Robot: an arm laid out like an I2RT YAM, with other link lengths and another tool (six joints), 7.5 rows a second.
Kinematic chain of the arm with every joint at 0, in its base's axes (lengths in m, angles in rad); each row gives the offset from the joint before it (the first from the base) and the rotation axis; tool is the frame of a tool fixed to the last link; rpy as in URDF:
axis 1: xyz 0 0 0.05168 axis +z
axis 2: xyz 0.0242 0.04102 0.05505 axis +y
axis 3: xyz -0.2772 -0.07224 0 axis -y
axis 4: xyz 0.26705 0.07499 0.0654 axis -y
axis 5: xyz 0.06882 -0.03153 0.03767 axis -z
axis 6: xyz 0.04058 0 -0.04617 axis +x
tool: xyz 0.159 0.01 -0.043 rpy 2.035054 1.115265 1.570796
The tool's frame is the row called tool.
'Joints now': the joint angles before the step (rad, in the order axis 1, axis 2, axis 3, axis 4, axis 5, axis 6). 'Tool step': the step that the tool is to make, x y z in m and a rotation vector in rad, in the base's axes. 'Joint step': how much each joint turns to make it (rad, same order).
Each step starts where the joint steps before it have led.
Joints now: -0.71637, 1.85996, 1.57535, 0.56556, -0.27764, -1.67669
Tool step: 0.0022, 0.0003, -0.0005, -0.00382, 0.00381, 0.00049
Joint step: 0.00290, 0.00548, 0.00627, -0.00283, 0.00083, -0.00607
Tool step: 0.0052, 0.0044, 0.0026, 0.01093, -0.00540, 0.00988
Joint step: 0.01198, 0.00406, 0.01636, -0.01227, 0.00527, 0.01120
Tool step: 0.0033, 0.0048, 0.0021, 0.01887, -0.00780, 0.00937
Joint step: 0.01097, -0.00267, 0.00810, -0.01185, 0.00690, 0.01897
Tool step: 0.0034, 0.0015, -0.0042, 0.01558, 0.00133, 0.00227
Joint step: 0.00760, 0.00453, 0.00018, -0.00407, 0.00816, 0.00968
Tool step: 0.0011, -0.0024, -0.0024, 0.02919, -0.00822, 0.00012
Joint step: 0.00023, 0.00659, 0.00905, -0.00757, 0.00745, 0.02770
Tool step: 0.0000, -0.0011, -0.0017, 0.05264, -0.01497, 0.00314
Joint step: 0.00157, -0.00130, 0.00899, -0.01968, 0.01140, 0.05051
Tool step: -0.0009, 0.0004, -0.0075, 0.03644, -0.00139, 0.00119
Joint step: 0.00146, -0.00707, -0.01725, -0.00493, 0.00741, 0.02904
